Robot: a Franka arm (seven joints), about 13 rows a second.
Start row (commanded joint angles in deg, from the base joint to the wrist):
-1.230 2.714 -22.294 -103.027 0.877 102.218 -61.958
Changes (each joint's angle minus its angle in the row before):
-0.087 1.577 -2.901 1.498 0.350 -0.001 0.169
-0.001 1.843 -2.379 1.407 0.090 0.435 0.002
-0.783 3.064 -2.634 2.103 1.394 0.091 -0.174
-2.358 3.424 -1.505 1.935 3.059 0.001 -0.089
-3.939 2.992 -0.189 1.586 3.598 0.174 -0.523
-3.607 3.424 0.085 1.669 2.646 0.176 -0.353
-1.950 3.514 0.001 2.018 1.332 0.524 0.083
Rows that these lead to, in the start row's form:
-1.317 4.291 -25.195 -101.529 1.227 102.217 -61.789
-1.318 6.134 -27.574 -100.122 1.317 102.652 -61.787
-2.101 9.198 -30.208 -98.019 2.711 102.743 -61.961
-4.459 12.622 -31.713 -96.084 5.770 102.744 -62.050
-8.398 15.614 -31.902 -94.498 9.368 102.918 -62.573
-12.005 19.038 -31.817 -92.829 12.014 103.094 -62.926
-13.955 22.552 -31.816 -90.811 13.346 103.618 -62.843

